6 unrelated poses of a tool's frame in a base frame.
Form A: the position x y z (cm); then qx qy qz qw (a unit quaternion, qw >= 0).
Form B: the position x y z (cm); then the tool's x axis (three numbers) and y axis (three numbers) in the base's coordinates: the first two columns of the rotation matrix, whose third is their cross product. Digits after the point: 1 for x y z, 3 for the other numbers.
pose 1, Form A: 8.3 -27.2 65.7 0.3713 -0.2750 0.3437 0.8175
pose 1, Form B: 8.3 -27.2 65.7 0.612 0.358 0.705 -0.766 0.488 0.418
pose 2, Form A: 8.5 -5.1 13.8 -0.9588 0.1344 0.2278 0.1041
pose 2, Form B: 8.5 -5.1 13.8 0.860 -0.210 -0.465 -0.305 -0.942 -0.138
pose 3, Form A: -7.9 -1.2 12.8 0.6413 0.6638 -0.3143 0.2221
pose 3, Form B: -7.9 -1.2 12.8 -0.079 0.712 -0.698 0.991 -0.020 -0.132
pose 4, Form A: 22.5 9.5 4.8 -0.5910 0.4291 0.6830 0.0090
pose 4, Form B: 22.5 9.5 4.8 -0.301 -0.495 -0.815 -0.520 -0.632 0.576
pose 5, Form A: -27.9 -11.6 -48.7 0.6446 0.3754 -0.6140 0.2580
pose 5, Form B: -27.9 -11.6 -48.7 -0.036 0.167 -0.985 0.801 -0.585 -0.128
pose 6, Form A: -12.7 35.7 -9.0 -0.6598 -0.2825 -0.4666 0.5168
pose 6, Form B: -12.7 35.7 -9.0 0.405 -0.109 0.908 0.855 -0.306 -0.418
